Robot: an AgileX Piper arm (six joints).
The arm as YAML. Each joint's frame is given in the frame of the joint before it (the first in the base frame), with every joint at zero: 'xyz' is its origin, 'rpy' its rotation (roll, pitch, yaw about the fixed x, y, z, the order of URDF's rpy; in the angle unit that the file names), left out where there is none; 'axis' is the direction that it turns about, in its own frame. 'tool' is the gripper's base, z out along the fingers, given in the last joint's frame.
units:
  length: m
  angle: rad
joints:
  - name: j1
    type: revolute
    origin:
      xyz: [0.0, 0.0, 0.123]
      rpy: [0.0, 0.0, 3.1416]
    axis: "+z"
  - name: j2
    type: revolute
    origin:
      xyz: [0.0, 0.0, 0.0]
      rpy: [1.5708, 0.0, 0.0]
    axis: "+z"
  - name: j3
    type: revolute
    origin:
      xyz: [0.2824, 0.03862, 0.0]
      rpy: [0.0, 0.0, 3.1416]
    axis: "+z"
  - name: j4
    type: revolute
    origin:
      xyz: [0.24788, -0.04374, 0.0]
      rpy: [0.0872, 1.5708, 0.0]
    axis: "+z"
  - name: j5
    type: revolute
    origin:
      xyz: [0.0, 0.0, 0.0]
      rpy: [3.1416, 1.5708, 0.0]
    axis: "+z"
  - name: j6
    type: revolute
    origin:
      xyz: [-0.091, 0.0, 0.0]
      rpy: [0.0, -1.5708, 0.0]
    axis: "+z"
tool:
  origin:
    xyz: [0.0, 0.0, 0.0]
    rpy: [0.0, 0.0, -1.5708]
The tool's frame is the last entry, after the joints.
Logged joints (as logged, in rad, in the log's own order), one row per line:
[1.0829, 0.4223, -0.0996, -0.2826, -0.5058, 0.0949]
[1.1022, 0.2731, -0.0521, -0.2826, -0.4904, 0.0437]
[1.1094, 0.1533, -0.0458, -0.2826, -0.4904, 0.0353]
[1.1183, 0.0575, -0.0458, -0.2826, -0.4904, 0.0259]
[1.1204, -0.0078, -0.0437, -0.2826, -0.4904, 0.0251]
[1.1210, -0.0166, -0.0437, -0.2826, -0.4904, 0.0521]
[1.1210, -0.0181, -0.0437, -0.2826, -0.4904, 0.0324]
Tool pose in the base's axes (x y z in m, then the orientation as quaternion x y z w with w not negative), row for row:
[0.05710, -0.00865, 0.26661, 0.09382, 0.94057, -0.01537, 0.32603]
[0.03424, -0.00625, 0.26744, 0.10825, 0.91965, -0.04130, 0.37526]
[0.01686, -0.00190, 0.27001, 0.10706, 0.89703, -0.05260, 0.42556]
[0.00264, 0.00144, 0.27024, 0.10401, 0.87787, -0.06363, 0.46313]
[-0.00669, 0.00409, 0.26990, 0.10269, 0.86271, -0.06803, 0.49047]
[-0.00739, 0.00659, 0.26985, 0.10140, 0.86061, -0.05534, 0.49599]
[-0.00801, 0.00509, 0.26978, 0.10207, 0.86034, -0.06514, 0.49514]
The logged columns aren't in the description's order. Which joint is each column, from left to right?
Columns, left to right: j5, j2, j6, j1, j3, j4.
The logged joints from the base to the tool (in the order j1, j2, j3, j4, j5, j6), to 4 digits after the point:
[-0.2826, 0.4223, -0.5058, 0.0949, 1.0829, -0.0996]
[-0.2826, 0.2731, -0.4904, 0.0437, 1.1022, -0.0521]
[-0.2826, 0.1533, -0.4904, 0.0353, 1.1094, -0.0458]
[-0.2826, 0.0575, -0.4904, 0.0259, 1.1183, -0.0458]
[-0.2826, -0.0078, -0.4904, 0.0251, 1.1204, -0.0437]
[-0.2826, -0.0166, -0.4904, 0.0521, 1.1210, -0.0437]
[-0.2826, -0.0181, -0.4904, 0.0324, 1.1210, -0.0437]

